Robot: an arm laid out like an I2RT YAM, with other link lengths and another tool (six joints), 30 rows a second.
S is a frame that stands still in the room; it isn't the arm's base.
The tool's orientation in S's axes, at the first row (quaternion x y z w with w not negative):
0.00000, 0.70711, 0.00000, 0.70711
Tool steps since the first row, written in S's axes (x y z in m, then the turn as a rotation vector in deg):
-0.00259, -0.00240, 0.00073, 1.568, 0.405, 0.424
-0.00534, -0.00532, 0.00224, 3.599, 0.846, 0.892
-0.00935, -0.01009, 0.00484, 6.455, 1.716, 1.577
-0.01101, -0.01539, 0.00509, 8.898, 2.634, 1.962
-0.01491, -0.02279, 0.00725, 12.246, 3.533, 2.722
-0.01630, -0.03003, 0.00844, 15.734, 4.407, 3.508
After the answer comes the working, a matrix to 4 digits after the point.
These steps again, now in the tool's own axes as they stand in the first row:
-0.00073, -0.00240, -0.00259, -0.424, 0.405, 1.568
-0.00224, -0.00532, -0.00534, -0.892, 0.846, 3.599
-0.00484, -0.01009, -0.00935, -1.577, 1.716, 6.455
-0.00509, -0.01539, -0.01101, -1.962, 2.634, 8.898
-0.00725, -0.02279, -0.01491, -2.722, 3.533, 12.246
-0.00844, -0.03003, -0.01630, -3.508, 4.407, 15.734

The tool's axes in the first row as the columns of a matrix, in S's axes (rounded; the answer above uses it unrounded):
0.0000, 0.0000, 1.0000
0.0000, 1.0000, 0.0000
-1.0000, 0.0000, 0.0000

